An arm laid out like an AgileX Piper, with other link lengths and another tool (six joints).
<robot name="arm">
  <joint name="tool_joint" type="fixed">
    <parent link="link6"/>
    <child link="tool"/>
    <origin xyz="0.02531 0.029 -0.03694" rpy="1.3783 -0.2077 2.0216"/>
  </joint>
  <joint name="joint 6" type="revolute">
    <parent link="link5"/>
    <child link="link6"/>
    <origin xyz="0.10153 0 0.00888" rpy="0 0 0"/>
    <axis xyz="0.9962 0 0.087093"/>
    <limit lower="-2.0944" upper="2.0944"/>
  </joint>
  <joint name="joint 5" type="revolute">
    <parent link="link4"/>
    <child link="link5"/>
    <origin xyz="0 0 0" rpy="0 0 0"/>
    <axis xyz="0 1 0"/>
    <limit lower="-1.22" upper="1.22"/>
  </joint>
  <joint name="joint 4" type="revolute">
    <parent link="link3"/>
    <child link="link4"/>
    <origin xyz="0.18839 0 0.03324" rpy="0 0 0"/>
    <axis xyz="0.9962 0 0.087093"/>
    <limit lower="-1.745" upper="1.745"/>
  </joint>
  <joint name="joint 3" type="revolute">
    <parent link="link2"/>
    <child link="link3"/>
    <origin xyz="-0.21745 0 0.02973" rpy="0 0 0"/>
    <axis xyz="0 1 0"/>
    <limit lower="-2.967" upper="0"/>
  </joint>
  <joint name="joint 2" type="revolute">
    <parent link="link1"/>
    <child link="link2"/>
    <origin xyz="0 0 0" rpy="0 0 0"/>
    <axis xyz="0 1 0"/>
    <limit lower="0" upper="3.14"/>
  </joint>
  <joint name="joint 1" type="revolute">
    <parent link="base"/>
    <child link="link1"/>
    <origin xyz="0 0 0.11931" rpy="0 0 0"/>
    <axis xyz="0 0 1"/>
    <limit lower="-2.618" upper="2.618"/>
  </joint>
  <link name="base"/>
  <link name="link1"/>
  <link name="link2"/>
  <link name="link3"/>
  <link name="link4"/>
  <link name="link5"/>
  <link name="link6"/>
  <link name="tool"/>
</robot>
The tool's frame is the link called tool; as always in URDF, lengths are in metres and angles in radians.
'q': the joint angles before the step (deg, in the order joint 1, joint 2, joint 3, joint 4, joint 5, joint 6). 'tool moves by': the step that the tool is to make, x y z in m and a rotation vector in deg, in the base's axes. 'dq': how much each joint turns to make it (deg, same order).
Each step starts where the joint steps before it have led.
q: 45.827 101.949 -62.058 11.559 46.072 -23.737
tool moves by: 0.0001 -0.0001 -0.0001 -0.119 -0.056 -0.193
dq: 0.011 0.002 0.013 -0.215 -0.016 0.332
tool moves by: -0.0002 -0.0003 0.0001 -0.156 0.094 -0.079
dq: -0.002 -0.009 -0.003 -0.107 0.169 0.169
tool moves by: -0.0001 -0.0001 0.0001 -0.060 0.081 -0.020
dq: -0.010 0.009 -0.029 -0.002 0.117 0.031
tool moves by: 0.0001 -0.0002 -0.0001 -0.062 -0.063 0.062
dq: 0.003 -0.002 0.019 -0.105 -0.016 -0.002
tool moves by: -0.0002 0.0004 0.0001 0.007 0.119 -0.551
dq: -0.004 -0.005 0.004 0.000 0.001 0.559
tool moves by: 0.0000 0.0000 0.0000 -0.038 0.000 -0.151
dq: -0.002 -0.008 0.010 -0.070 -0.002 0.193
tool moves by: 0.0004 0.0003 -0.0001 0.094 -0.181 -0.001
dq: 0.015 0.013 -0.026 -0.058 -0.186 0.020
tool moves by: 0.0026 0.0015 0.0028 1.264 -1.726 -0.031
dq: -0.010 -0.913 -0.008 -0.275 -1.207 -0.012
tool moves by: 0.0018 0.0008 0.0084 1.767 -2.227 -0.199
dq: 0.006 -2.239 -0.074 -0.472 -0.565 0.387
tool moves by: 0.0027 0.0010 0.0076 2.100 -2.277 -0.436
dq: -0.234 -2.041 0.002 -0.108 -1.083 0.097
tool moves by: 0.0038 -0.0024 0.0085 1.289 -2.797 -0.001
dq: -0.493 -2.324 -0.030 -1.182 -0.535 -0.007
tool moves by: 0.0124 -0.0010 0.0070 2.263 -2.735 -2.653
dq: -2.195 -0.954 -1.027 -0.362 -1.621 0.430
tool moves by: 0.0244 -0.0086 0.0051 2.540 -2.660 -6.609
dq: -5.497 -0.029 -1.295 0.002 -2.456 0.870
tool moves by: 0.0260 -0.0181 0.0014 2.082 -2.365 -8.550
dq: -7.009 -0.008 -0.007 -0.016 -3.257 1.272
